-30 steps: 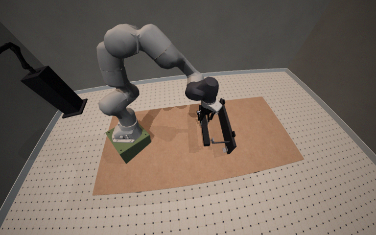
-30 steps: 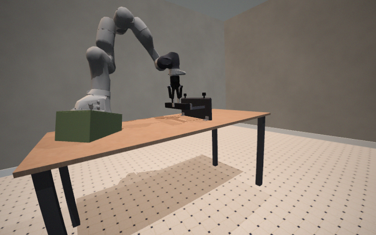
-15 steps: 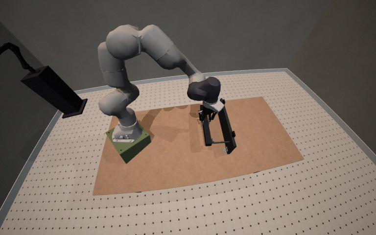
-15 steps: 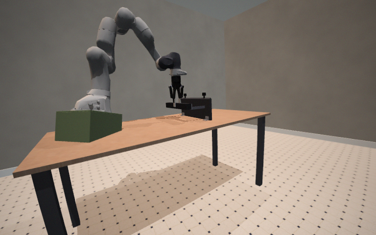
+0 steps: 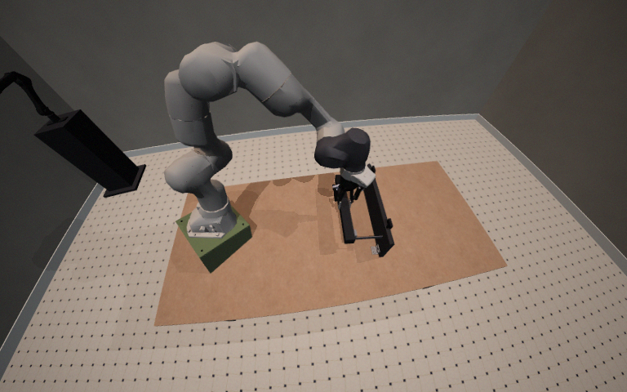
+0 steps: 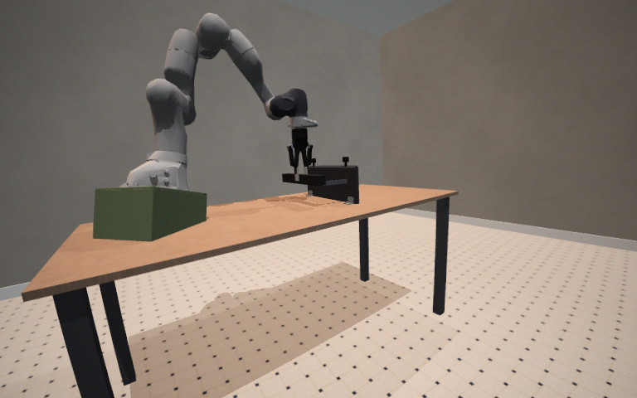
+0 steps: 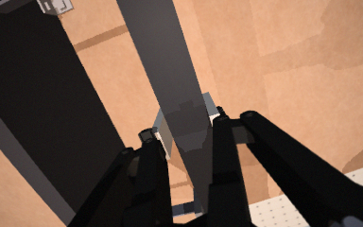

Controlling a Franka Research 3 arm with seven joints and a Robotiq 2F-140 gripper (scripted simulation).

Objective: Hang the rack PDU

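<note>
Right now the rack PDU is 20 mm ahead of my hand and 20 mm below it. The rest, counted from my hand: black upright panel 160 mm ahead, 30 mm to the right, 60 mm below.
</note>
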